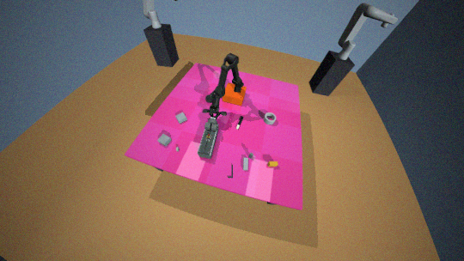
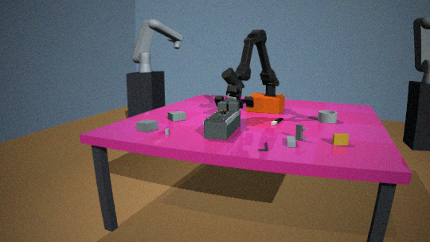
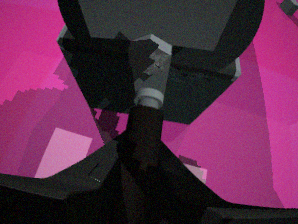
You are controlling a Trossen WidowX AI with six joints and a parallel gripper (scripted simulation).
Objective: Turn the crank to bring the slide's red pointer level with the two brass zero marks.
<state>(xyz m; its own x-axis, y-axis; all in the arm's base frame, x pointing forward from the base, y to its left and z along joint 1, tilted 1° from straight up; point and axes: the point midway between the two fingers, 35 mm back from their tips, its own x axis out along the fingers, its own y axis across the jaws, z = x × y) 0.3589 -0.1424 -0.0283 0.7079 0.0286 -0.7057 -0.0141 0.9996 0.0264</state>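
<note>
Right now my gripper tip is 3 cm below the dark crank handle and 2 cm past it. Round my gripper tip: small cube (27 cm ahead, 21 cm to the right, 2 cm below); black-and-white stick (21 cm to the left, 5 cm behind, 3 cm below); red pointer (15 cm ahead, 5 cm above).
</note>
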